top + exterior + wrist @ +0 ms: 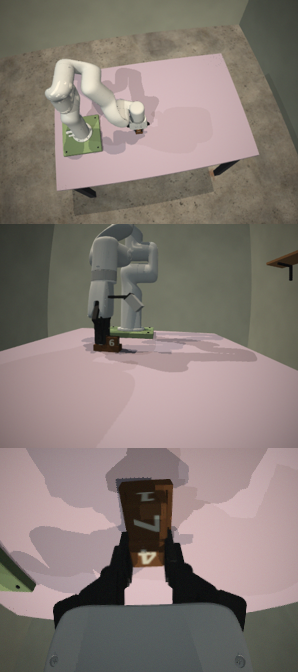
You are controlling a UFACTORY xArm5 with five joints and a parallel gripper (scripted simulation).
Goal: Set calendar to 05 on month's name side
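My gripper is now 2 cm above the cube. The rest, counted from my hand: brown calendar tray 2 cm to the left, 3 cm below.
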